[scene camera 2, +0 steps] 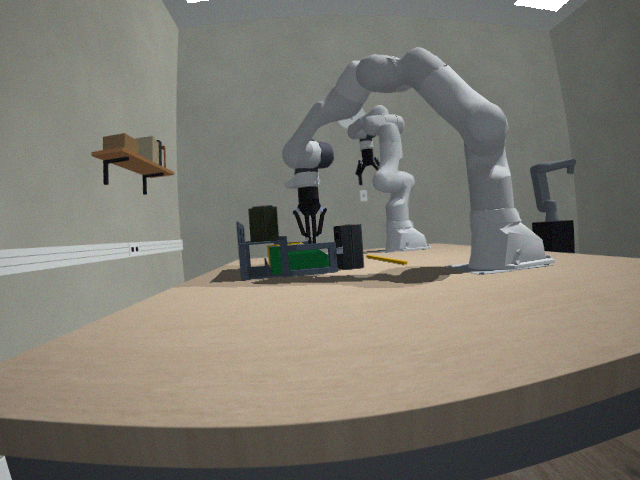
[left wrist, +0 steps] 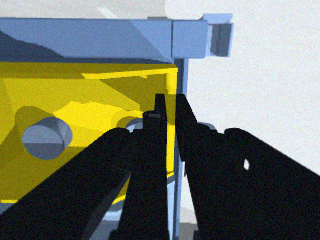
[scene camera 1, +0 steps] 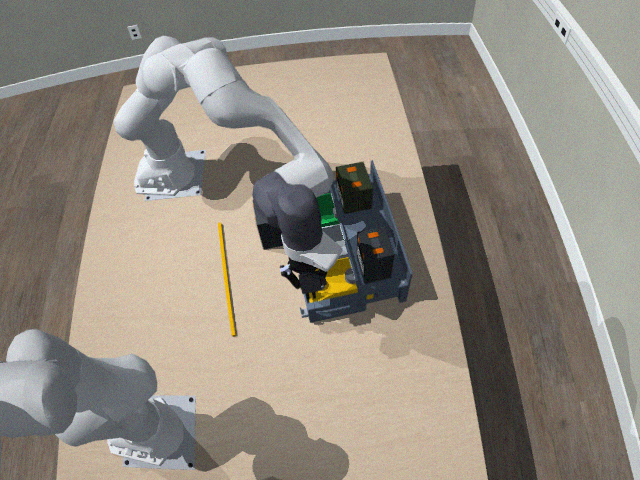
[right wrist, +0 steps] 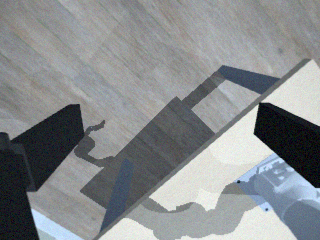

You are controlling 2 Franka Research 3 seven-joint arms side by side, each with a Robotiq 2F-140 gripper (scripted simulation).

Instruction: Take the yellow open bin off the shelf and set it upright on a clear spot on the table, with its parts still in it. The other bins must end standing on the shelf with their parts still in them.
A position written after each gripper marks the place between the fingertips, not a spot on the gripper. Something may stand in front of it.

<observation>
In view: the left gripper (scene camera 2: 313, 254), the right gripper (right wrist: 169, 119), a blue-grey shelf (scene camera 1: 380, 215) and a yellow bin (scene camera 1: 336, 286).
The blue-grey shelf is seen too in the left wrist view (left wrist: 123, 41). The yellow bin also shows in the left wrist view (left wrist: 80, 94). The left gripper is seen too in the left wrist view (left wrist: 169, 108). The right wrist view misses the blue-grey shelf: it is out of frame. The right wrist view does not show the yellow bin: it is out of frame.
</observation>
